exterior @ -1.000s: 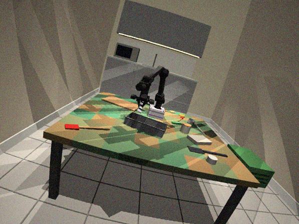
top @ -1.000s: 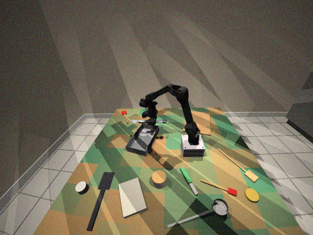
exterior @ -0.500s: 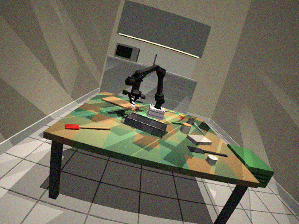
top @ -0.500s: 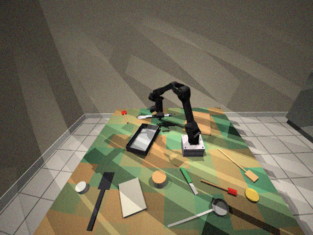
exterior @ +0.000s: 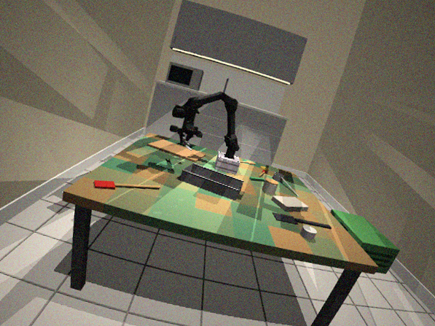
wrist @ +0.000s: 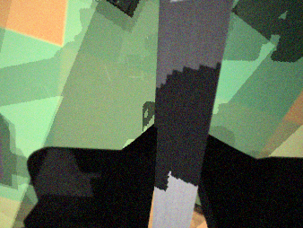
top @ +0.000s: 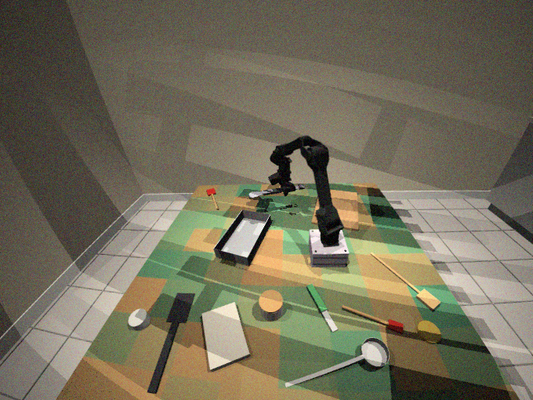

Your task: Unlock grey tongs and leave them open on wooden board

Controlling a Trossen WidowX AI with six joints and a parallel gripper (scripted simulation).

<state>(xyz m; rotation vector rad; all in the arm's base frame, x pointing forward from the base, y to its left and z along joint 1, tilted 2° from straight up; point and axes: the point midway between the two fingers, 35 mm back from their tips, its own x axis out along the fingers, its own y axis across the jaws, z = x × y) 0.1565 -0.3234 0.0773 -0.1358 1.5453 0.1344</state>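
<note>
The wooden board lies 300 mm behind my gripper tip, 20 mm to the right of it and 120 mm below it. Round my gripper tip: grey roasting tin: 220 mm ahead, 190 mm to the left, 90 mm below; then green-handled tool: 80 mm behind, 570 mm to the left, 120 mm below; then red spatula: 470 mm ahead, 220 mm to the right, 120 mm below.
</note>
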